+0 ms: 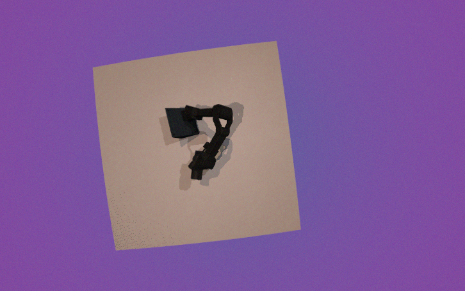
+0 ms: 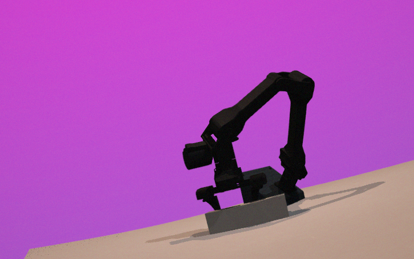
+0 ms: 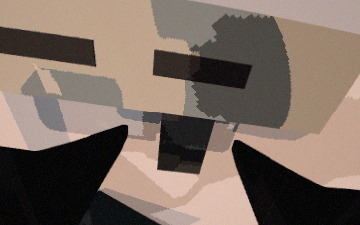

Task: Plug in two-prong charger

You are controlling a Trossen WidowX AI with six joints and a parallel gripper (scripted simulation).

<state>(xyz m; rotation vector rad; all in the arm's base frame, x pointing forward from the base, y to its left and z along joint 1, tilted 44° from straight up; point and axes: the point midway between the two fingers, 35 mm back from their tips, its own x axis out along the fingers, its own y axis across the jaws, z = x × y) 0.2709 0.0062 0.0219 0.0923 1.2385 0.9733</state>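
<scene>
My gripper tip is 20 mm short of the two-prong charger, 20 mm to the right of it and 10 mm below it.
</scene>
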